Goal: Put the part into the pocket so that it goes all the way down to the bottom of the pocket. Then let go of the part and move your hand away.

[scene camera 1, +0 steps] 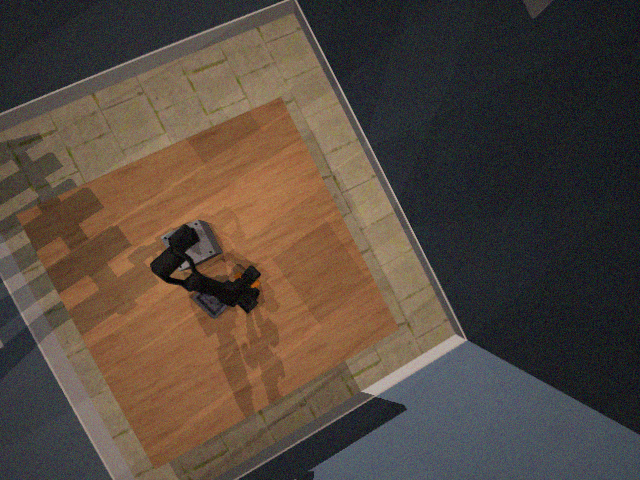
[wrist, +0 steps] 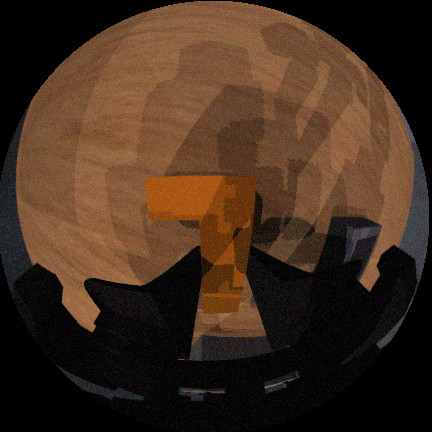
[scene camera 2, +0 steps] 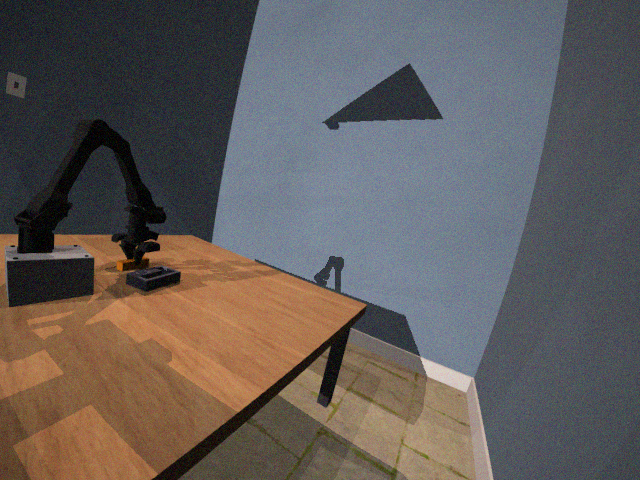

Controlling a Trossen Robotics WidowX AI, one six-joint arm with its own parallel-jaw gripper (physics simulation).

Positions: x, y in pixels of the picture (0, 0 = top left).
Labels:
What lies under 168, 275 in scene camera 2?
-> A dark grey pocket block.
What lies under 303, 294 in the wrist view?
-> My gripper.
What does my gripper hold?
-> An orange L-shaped part.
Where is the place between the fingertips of my gripper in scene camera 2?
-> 133, 264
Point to a dark grey pocket block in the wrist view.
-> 348, 238

